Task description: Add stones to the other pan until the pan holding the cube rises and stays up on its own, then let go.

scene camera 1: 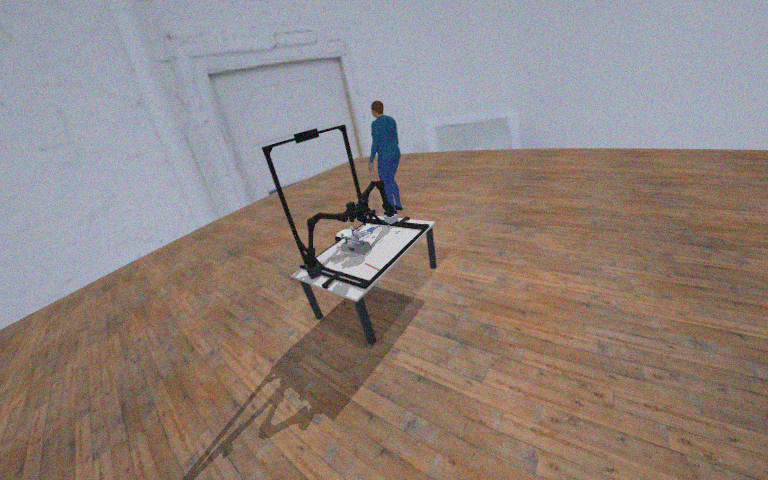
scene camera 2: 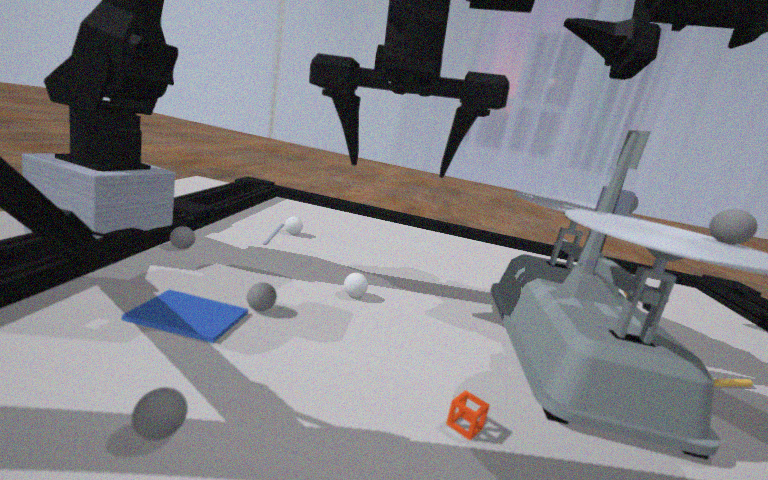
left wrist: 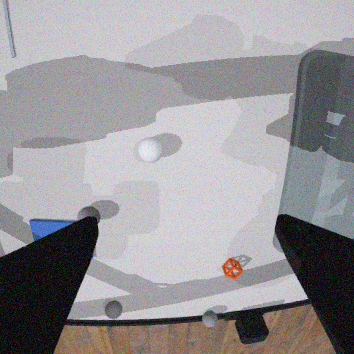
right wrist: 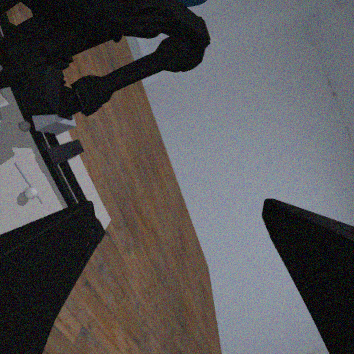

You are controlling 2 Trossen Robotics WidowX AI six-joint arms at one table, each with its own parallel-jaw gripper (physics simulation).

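Where they show: left gripper, fingertip midpoint: (scene camera 1: 368,223) (scene camera 2: 397,171) (left wrist: 188,224); right gripper, fingertip midpoint: (scene camera 1: 367,207) (right wrist: 179,208); left arm's base at its link origin: (scene camera 1: 390,215) (scene camera 2: 105,163); right arm's base at its link origin: (scene camera 1: 312,266).
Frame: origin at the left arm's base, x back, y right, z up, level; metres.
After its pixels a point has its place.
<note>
A grey-green balance scale (scene camera 2: 600,350) {z -0.024, x -0.542, y 0.015 m} (left wrist: 320,200) {z -0.027, x -0.497, y -0.070 m} stands at the right of scene camera 2. Its near white pan (scene camera 2: 656,232) {z 0.068, x -0.557, y -0.026 m} carries a grey stone (scene camera 2: 732,226) {z 0.083, x -0.606, y -0.045 m}. Its far pan (scene camera 2: 543,199) {z 0.056, x -0.472, y -0.194 m} is partly hidden behind the post; a greyish object (scene camera 2: 626,202) {z 0.075, x -0.552, y -0.168 m} shows there, too hidden to identify as the cube. Loose on the table are a white stone (scene camera 2: 355,284) {z -0.068, x -0.306, y -0.056 m} (left wrist: 149,150) {z -0.060, x -0.301, y -0.069 m}, another white stone (scene camera 2: 292,225) {z -0.071, x -0.130, y -0.200 m} (right wrist: 31,192) {z -0.063, x -0.133, y -0.214 m} and grey stones (scene camera 2: 261,296) {z -0.068, x -0.253, y 0.044 m} (scene camera 2: 159,413) {z -0.065, x -0.307, y 0.208 m} (scene camera 2: 182,237) {z -0.069, x -0.088, y -0.028 m}. My left gripper (scene camera 2: 398,169) {z 0.064, x -0.325, y -0.065 m} (left wrist: 188,224) {z 0.064, x -0.325, y -0.065 m} is open and empty above the table, left of the scale. My right gripper (right wrist: 179,208) {z 0.305, x -0.427, y -0.274 m} is open and empty, raised high.
A blue flat block (scene camera 2: 186,314) {z -0.083, x -0.212, y 0.091 m} (left wrist: 50,229) {z -0.083, x -0.196, y 0.071 m} lies at the left. An orange open-frame cube (scene camera 2: 468,414) {z -0.070, x -0.464, y 0.092 m} (left wrist: 232,268) {z -0.068, x -0.457, y 0.073 m} lies in front of the scale. A thin stick (scene camera 2: 273,233) {z -0.086, x -0.110, y -0.183 m} (left wrist: 10,30) {z -0.087, x -0.123, y -0.158 m} lies by the farther white stone. A yellow stick (scene camera 2: 733,383) {z -0.082, x -0.697, y -0.164 m} lies beyond the base.
</note>
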